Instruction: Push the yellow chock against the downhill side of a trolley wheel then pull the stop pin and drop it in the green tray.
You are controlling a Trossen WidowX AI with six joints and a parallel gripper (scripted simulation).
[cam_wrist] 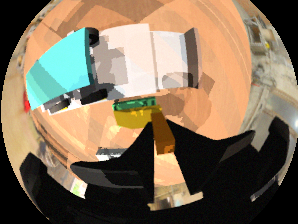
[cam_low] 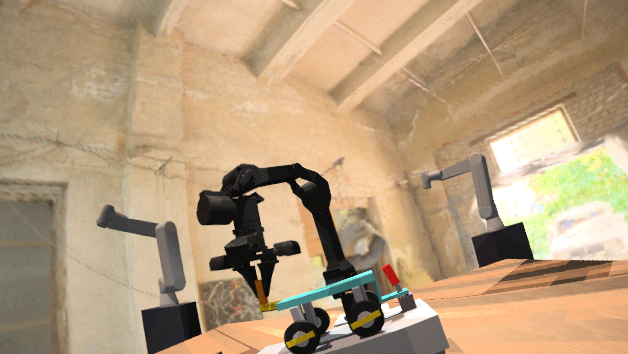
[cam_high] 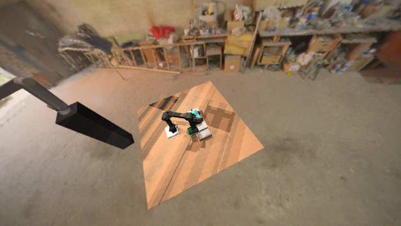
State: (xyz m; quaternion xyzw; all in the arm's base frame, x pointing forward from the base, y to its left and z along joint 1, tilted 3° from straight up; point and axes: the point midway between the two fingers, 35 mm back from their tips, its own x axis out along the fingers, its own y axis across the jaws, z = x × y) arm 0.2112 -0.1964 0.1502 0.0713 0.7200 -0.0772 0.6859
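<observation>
The red-headed stop pin lies 240 mm to the left of my gripper tip, 120 mm ahead of it and 20 mm below it. Round my gripper tip: grey ramp: 120 mm to the left, 120 mm ahead, 100 mm below; trolley: 130 mm to the left, 120 mm ahead, 40 mm below; green tray: 160 mm below, 50 mm to the left, 30 mm behind.
</observation>
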